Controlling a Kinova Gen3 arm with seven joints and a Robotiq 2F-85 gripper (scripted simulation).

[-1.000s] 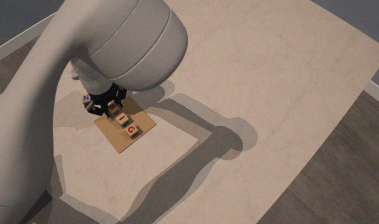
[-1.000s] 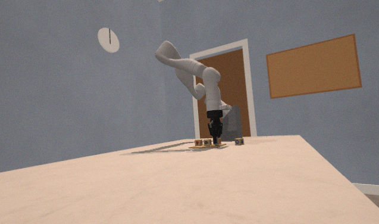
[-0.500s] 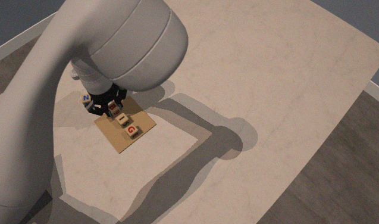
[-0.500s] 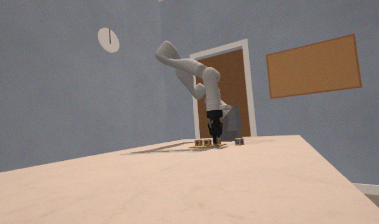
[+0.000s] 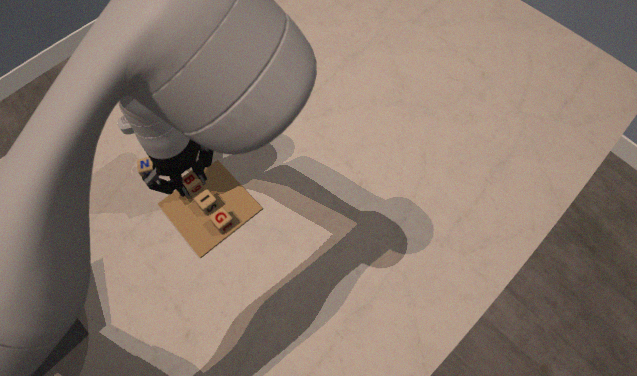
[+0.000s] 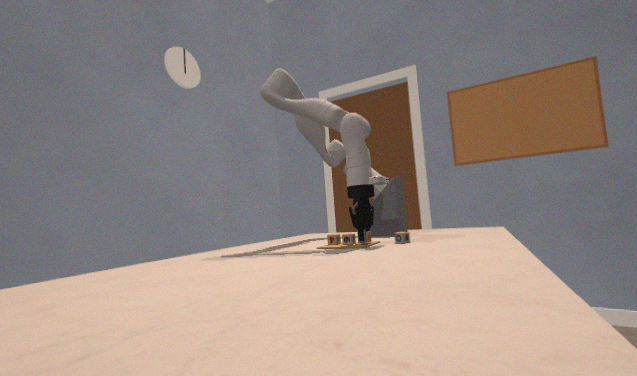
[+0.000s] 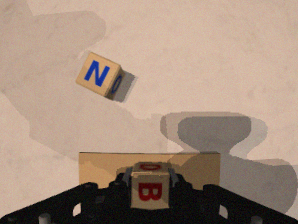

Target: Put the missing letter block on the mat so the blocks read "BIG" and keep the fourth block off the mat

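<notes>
The B block is right at my hand. Round my hand: letter block (90 mm to the left, 40 mm behind, 10 mm below); mat (50 mm to the right, 20 mm below).
</notes>
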